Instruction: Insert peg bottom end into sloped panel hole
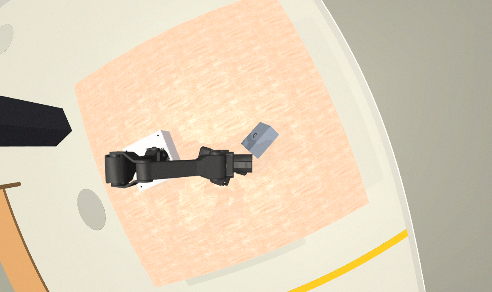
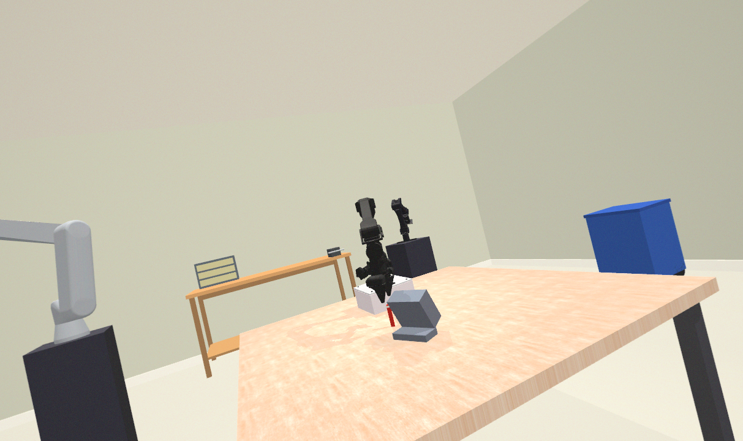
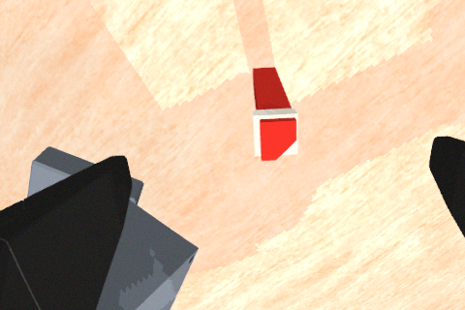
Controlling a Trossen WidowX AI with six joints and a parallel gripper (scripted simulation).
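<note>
My gripper tip is now 40 mm above the red peg. From my gripper tip the other things lie so: grey sloped panel 160 mm ahead, 10 mm to the right, 20 mm below.
</note>
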